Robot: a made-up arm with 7 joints.
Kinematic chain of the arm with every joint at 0, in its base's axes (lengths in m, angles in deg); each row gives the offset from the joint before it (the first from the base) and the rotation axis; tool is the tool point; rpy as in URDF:
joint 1: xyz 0 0 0.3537 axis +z
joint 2: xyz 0 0 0 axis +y
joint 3: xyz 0 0 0.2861 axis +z
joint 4: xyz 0.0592 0 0 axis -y
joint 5: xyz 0.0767 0 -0.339 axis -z
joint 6: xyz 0 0 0 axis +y
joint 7: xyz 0.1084 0 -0.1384 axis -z
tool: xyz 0 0 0 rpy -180 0 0
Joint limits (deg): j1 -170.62..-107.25 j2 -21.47..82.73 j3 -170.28..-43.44 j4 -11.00..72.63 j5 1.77..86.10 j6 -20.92..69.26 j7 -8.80..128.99
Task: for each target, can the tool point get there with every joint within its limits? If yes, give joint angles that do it. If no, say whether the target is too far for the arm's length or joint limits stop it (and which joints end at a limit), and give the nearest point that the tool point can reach.
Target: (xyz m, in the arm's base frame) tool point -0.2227 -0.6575 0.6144
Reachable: no: joint limits stop it (at a limit: joint 1, joint 3, joint 4, joint 5, joint 6) | nearest point -0.4364 -0.3589 0.5311 | short by 0.377 m
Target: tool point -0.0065 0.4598 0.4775
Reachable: yes | joints -165.21 51.88 -111.70 50.14 15.98 50.94 15.69
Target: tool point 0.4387 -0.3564 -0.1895
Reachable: no: joint limits stop it (at a limit: joint 1, joint 2, joint 3) | nearest point 0.2710 -0.0383 0.1392 | short by 0.487 m
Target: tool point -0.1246 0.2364 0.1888
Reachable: yes | joints -119.14 16.77 -113.77 12.88 41.44 41.04 7.81
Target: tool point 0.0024 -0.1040 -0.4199
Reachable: no: joint limits stop it (at a limit: joint 1, joint 2, joint 3, joint 5, joint 6) | nearest point -0.2811 -0.0035 -0.0531 | short by 0.474 m
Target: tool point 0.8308 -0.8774 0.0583
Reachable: no: too far | nearest point 0.4443 -0.0031 0.2385 | short by 0.973 m
